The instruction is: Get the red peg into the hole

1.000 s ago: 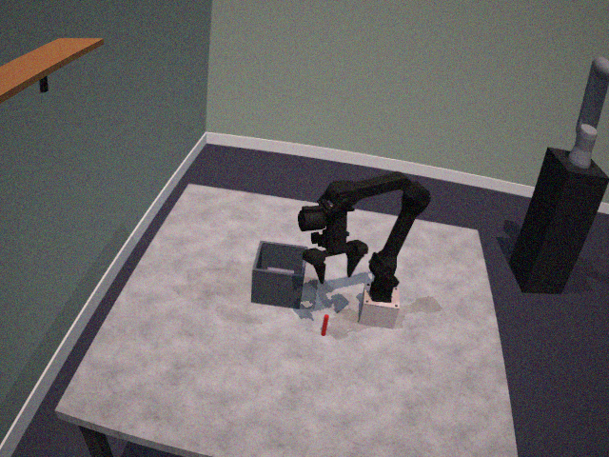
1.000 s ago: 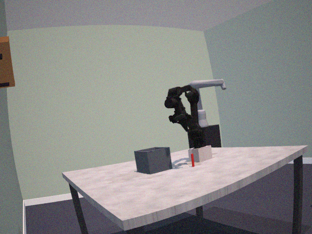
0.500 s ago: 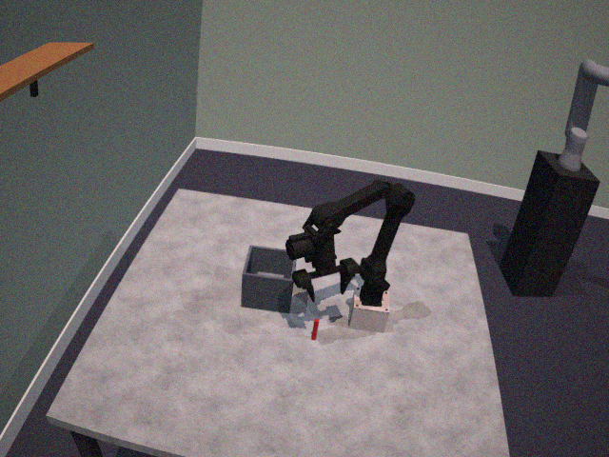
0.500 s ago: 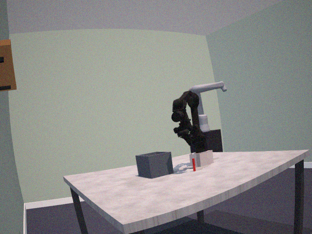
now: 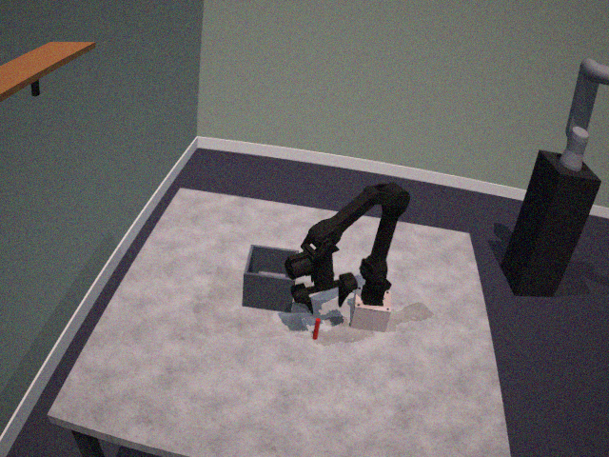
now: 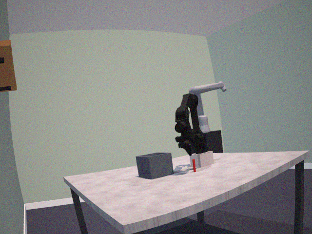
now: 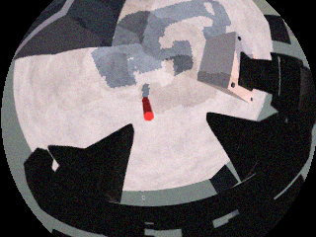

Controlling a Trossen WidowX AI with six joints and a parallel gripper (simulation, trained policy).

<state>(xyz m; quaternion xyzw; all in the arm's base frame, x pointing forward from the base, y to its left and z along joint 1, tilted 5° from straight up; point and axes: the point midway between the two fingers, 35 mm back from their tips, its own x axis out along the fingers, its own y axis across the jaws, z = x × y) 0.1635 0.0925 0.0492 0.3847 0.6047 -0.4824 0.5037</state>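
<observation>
My gripper tip is now 70 mm above the red peg, 20 mm short of it and 10 mm to the right of it.
</observation>
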